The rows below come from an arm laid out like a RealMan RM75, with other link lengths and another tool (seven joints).
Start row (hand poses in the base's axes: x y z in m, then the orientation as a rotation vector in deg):
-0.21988, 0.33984, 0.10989, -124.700, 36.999, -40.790
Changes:
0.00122, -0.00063, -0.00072, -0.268, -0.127, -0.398
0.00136, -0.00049, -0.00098, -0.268, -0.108, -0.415
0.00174, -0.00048, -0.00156, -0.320, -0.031, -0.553
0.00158, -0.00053, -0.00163, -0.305, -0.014, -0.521
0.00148, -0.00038, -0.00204, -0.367, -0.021, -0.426
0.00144, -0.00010, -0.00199, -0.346, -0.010, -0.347
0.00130, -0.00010, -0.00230, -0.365, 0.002, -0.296
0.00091, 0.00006, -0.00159, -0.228, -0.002, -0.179
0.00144, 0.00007, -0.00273, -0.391, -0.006, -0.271
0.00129, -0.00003, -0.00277, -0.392, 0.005, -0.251
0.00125, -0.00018, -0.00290, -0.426, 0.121, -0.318
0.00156, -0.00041, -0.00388, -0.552, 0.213, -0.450
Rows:
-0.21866, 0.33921, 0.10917, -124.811, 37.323, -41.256
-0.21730, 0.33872, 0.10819, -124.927, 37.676, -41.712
-0.21556, 0.33824, 0.10663, -125.101, 38.214, -42.185
-0.21398, 0.33771, 0.10500, -125.274, 38.729, -42.617
-0.21250, 0.33733, 0.10296, -125.515, 39.118, -43.038
-0.21106, 0.33723, 0.10097, -125.757, 39.428, -43.397
-0.20976, 0.33713, 0.09867, -126.031, 39.681, -43.728
-0.20885, 0.33719, 0.09708, -126.201, 39.831, -43.935
-0.20741, 0.33726, 0.09435, -126.498, 40.046, -44.276
-0.20612, 0.33723, 0.09158, -126.805, 40.243, -44.596
-0.20487, 0.33705, 0.08868, -127.191, 40.566, -44.845
-0.20331, 0.33664, 0.08480, -127.713, 41.057, -45.127

